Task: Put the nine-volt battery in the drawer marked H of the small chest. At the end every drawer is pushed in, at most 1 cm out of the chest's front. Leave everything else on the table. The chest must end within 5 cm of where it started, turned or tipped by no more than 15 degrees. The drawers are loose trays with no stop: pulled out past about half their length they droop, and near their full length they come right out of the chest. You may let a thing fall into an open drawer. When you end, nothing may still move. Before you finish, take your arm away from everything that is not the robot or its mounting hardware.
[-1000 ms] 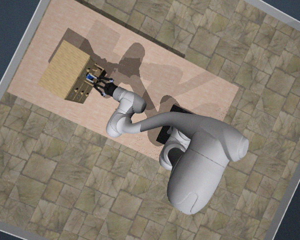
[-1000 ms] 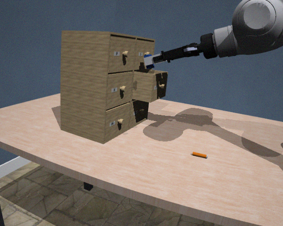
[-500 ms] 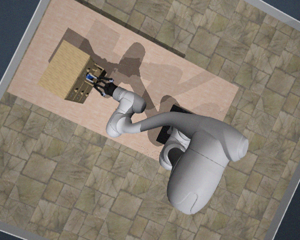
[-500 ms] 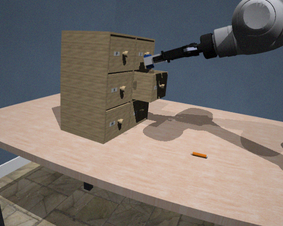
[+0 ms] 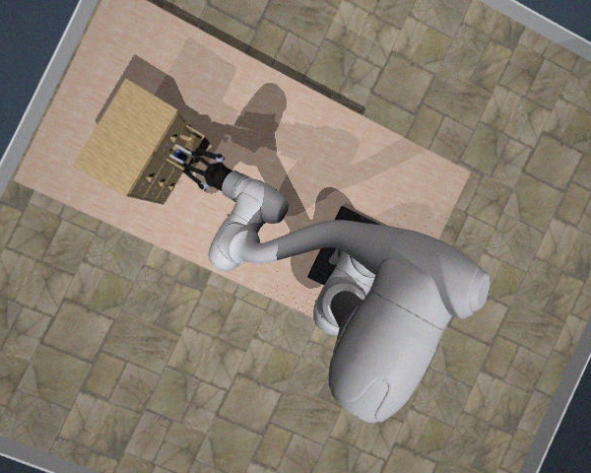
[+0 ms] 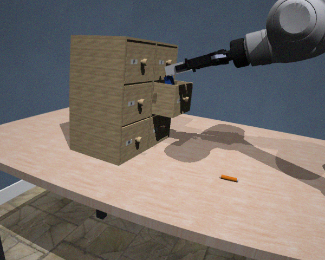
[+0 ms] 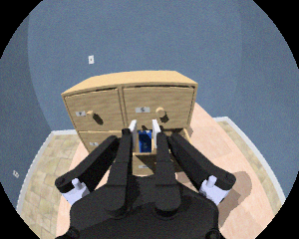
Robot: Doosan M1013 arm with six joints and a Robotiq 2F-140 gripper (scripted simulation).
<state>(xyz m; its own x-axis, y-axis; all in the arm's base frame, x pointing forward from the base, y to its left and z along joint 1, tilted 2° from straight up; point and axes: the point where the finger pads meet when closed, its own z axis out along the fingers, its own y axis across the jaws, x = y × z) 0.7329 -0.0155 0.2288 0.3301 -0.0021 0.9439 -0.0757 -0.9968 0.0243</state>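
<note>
My gripper is now 3 cm short of the nine-volt battery and 4 cm above it. Round my hand: drawer (6 cm ahead, 4 cm to the right, 12 cm below); then small orange cylinder (21 cm behind, 12 cm to the left, 25 cm below).
</note>
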